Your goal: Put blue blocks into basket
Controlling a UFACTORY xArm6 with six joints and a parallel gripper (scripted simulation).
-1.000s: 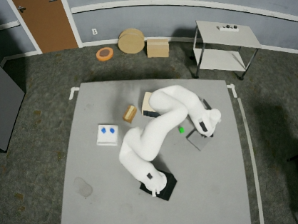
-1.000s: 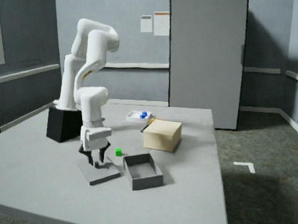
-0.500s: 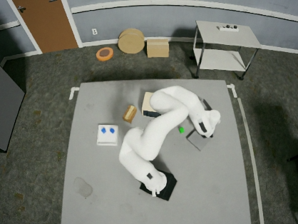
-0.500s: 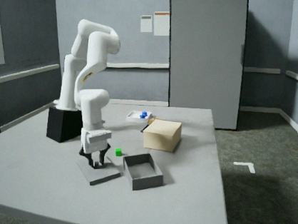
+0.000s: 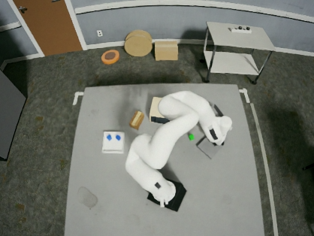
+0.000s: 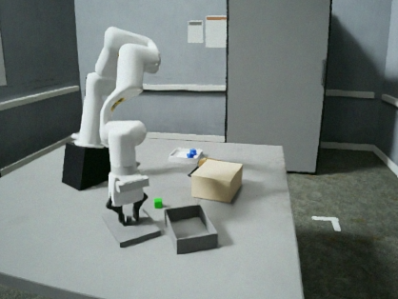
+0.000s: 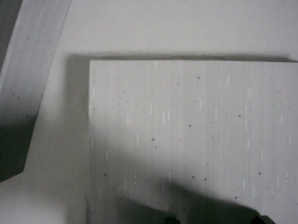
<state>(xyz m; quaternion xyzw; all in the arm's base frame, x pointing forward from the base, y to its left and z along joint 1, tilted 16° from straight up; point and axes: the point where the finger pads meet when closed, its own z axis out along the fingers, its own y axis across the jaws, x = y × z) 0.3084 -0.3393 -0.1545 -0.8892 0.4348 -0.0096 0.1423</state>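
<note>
Right now the lid is 3 cm below my hand. Also, from my hand: metal box: 20 cm ahead, 2 cm to the right, 1 cm below; dark-rimmed drawer: 24 cm ahead, 31 cm to the left; green block: 6 cm ahead, 14 cm to the left, 2 cm below.
</note>
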